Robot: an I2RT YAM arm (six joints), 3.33 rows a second.
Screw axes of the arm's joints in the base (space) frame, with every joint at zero. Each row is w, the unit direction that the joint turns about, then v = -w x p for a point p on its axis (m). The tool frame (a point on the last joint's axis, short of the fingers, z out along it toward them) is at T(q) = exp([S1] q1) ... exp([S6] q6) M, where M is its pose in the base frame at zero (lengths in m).
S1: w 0 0 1 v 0 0 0
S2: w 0 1 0 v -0.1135 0 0.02
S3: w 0 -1 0 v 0.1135 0 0.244
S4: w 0 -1 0 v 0.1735 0 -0.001
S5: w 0 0 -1 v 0 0.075 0
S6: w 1 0 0 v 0 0.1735 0
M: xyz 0.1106 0 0.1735 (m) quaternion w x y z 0.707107 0 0.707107 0
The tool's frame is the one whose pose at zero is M.
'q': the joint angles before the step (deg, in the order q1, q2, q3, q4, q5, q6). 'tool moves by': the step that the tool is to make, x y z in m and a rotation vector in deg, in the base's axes. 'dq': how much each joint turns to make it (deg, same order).
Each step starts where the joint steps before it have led.
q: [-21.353 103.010 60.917 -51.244 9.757 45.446]
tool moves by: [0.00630 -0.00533 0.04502 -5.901 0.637 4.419]
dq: [0.169 -3.249 7.005 -7.794 5.885 -4.136]
